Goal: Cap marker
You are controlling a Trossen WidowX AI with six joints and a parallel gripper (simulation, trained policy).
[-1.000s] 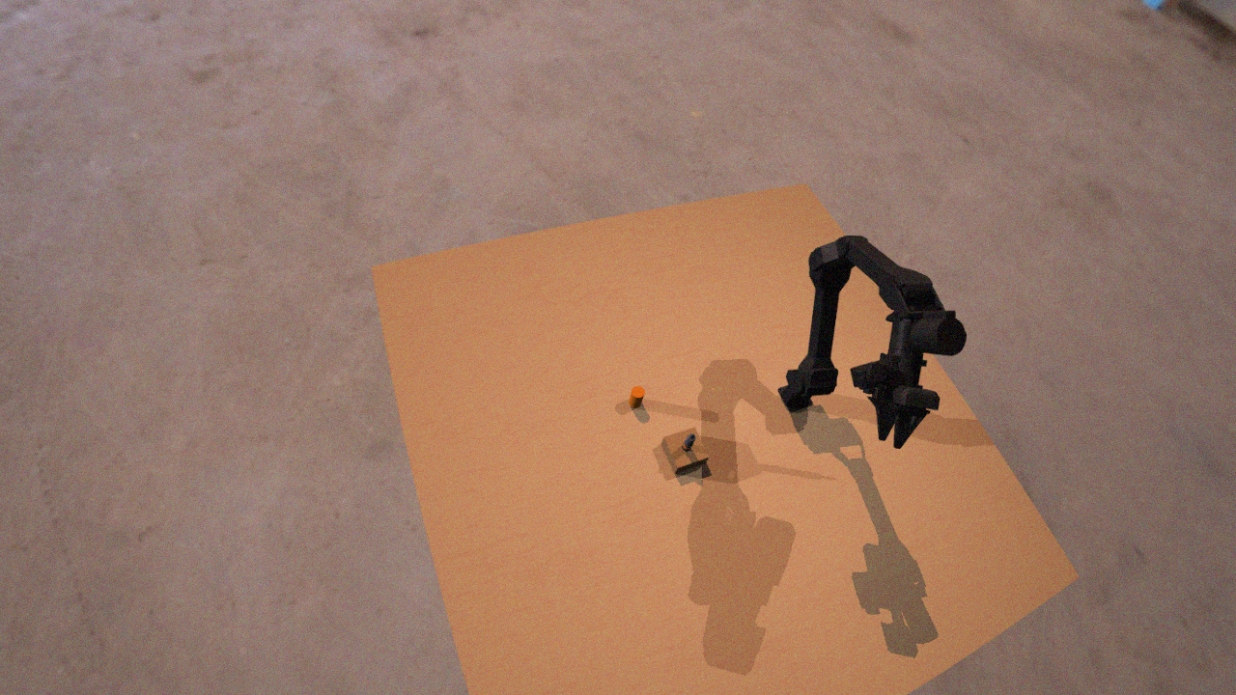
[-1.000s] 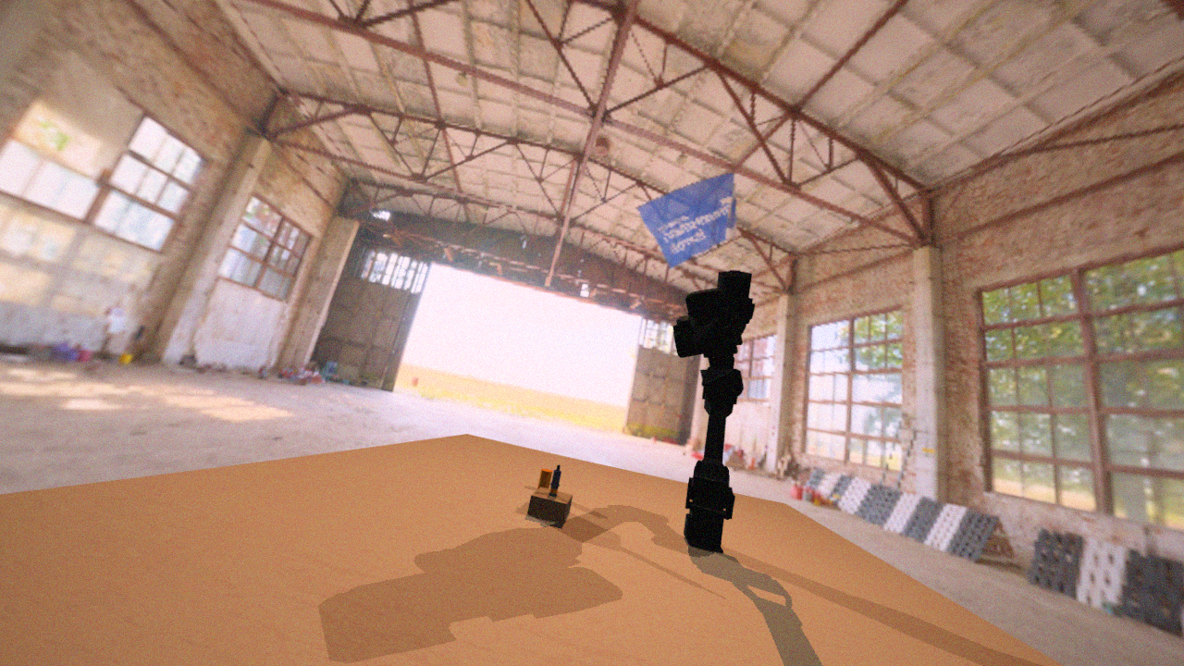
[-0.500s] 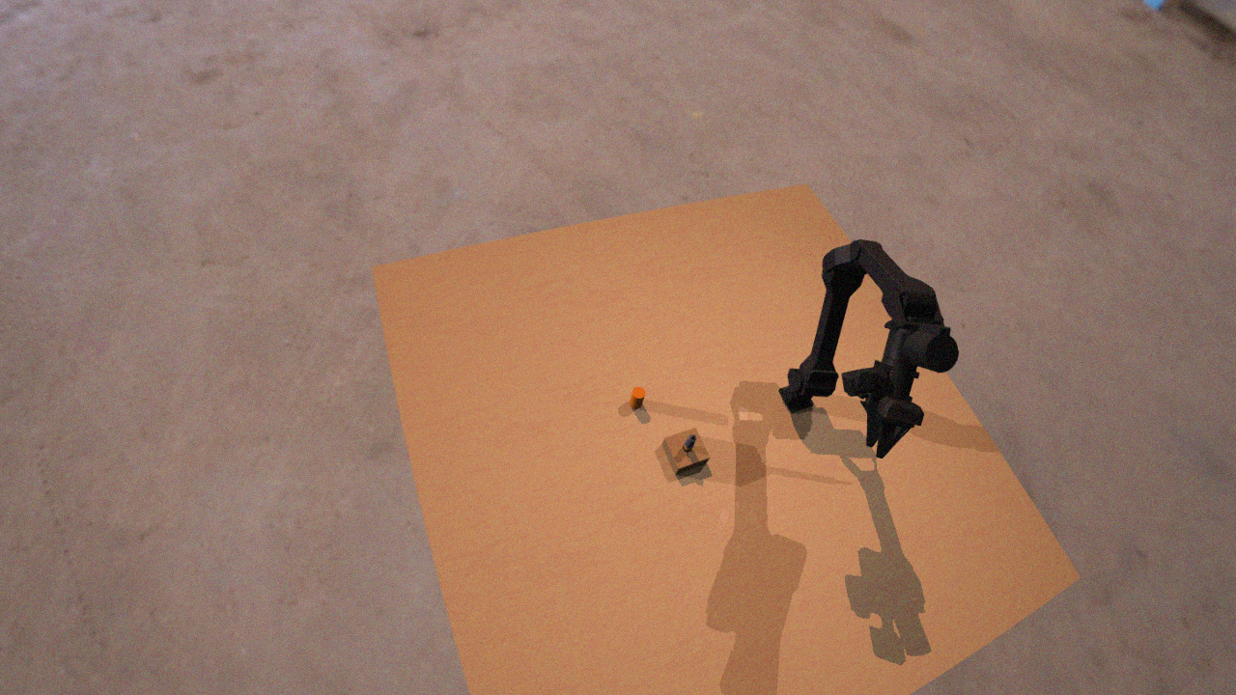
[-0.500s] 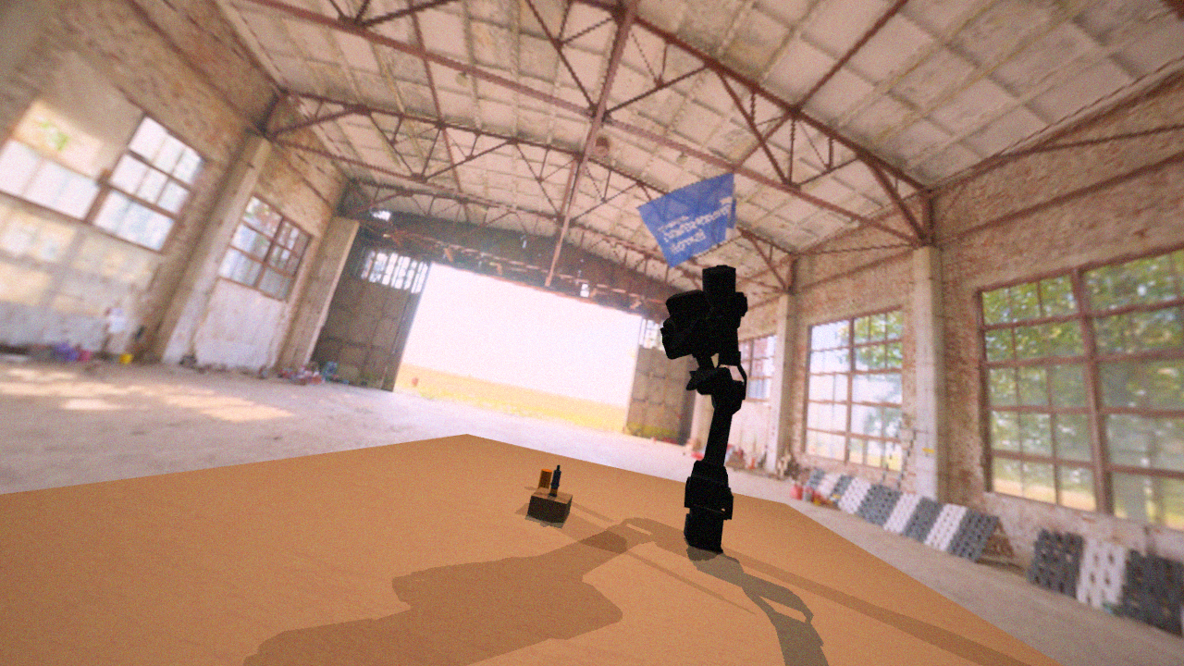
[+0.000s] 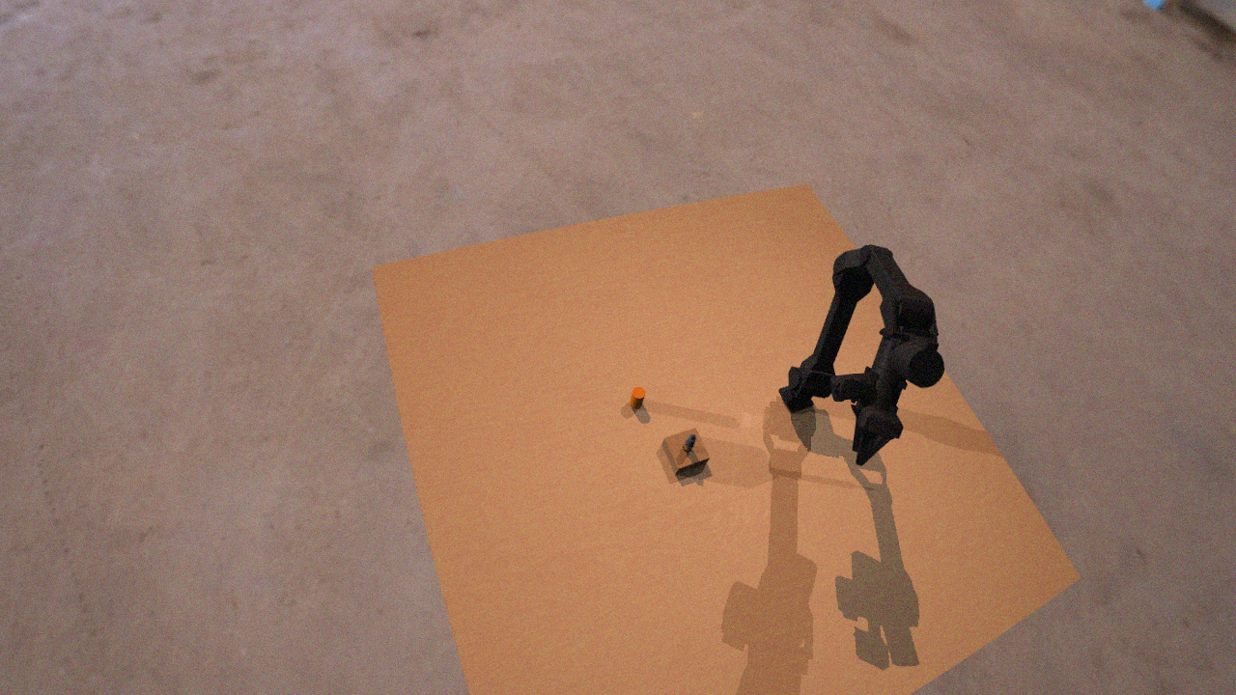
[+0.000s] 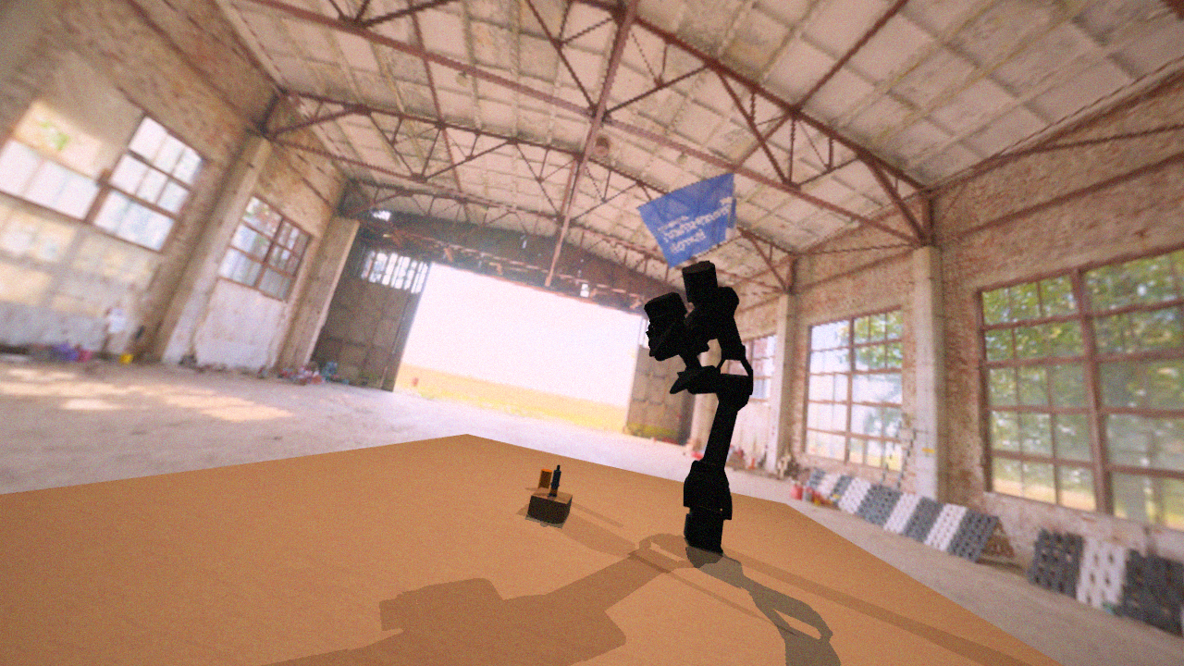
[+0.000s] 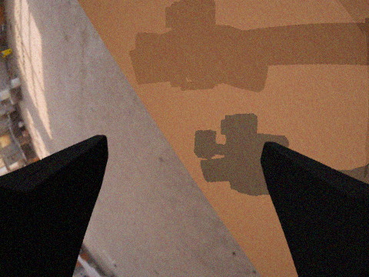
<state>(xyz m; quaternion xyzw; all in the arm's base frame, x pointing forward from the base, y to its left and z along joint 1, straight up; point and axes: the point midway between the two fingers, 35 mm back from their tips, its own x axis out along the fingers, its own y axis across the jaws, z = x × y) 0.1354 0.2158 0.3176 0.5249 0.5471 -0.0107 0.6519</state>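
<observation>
My gripper tip is now 21 cm short of the orange cap, 34 cm to the left of it and 27 cm above it. Round my gripper tip: brown holder block (16 cm ahead, 20 cm to the right, 28 cm below).
</observation>
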